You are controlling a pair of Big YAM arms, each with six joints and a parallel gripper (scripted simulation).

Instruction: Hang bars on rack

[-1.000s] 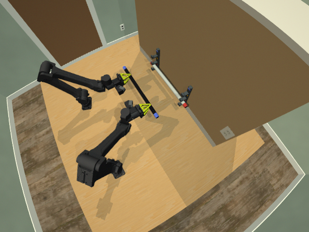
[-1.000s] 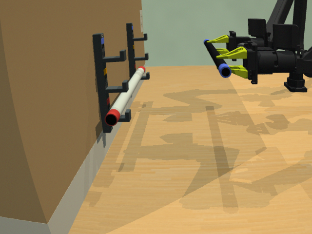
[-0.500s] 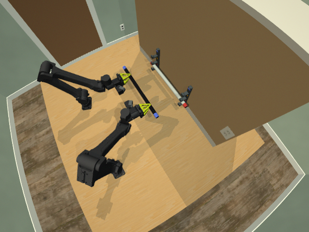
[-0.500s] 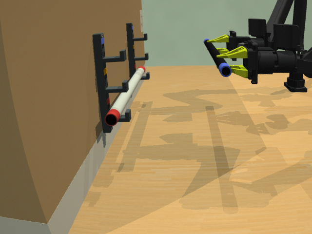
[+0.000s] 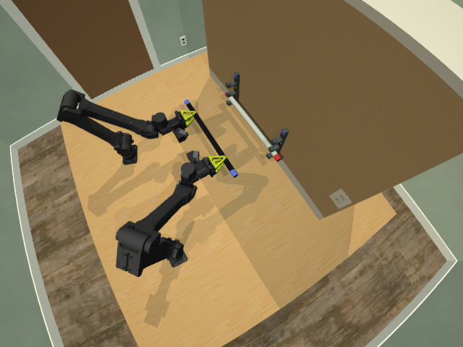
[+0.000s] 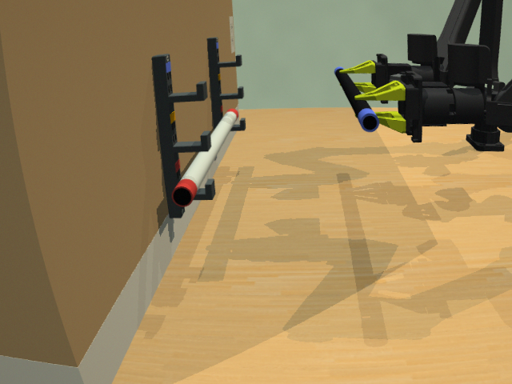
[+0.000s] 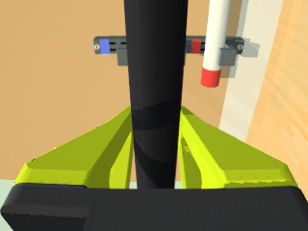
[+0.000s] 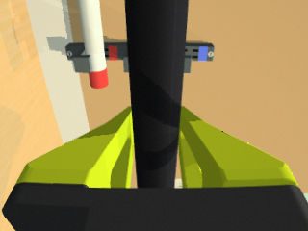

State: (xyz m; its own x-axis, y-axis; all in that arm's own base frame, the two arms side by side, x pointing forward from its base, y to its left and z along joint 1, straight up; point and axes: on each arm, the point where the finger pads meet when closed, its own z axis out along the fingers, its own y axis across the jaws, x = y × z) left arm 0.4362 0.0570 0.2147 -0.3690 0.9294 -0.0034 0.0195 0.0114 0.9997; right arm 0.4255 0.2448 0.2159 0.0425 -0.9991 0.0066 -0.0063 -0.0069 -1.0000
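Now: left hand 15 cm to the left of the black bar. From my left hand the other things lie so: grey baseboard: 30 cm ahead, 18 cm to the right, 18 cm below; then brown wall: 45 cm ahead, 18 cm to the right, 24 cm above.
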